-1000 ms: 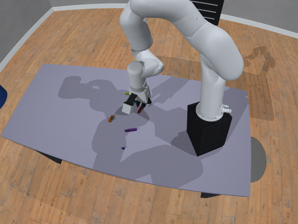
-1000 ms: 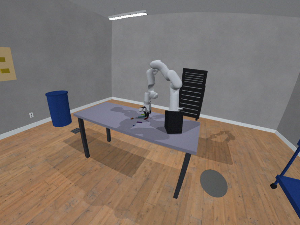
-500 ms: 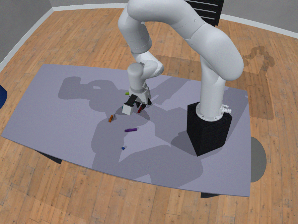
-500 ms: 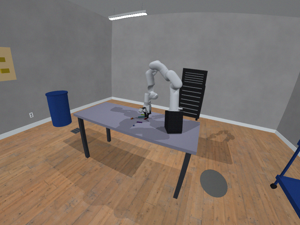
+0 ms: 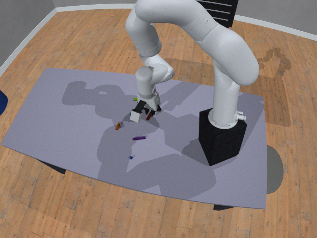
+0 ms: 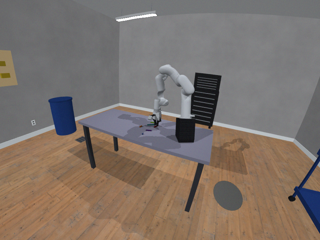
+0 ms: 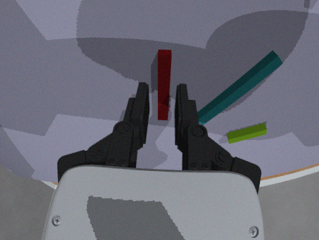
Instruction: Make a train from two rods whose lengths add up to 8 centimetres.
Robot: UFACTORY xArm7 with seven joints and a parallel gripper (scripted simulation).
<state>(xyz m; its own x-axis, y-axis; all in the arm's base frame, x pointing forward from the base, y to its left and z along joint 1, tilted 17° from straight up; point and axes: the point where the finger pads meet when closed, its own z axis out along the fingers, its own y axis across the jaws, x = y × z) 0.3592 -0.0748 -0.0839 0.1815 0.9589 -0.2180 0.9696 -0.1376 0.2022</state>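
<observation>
The red rod is 3 cm below my hand. Also, from my hand: turquoise rod 7 cm ahead, 1 cm to the right, 3 cm below; then purple rod 1 cm ahead, 14 cm to the left, 3 cm below; then lime rod 9 cm ahead, 8 cm to the right, 3 cm below.
</observation>
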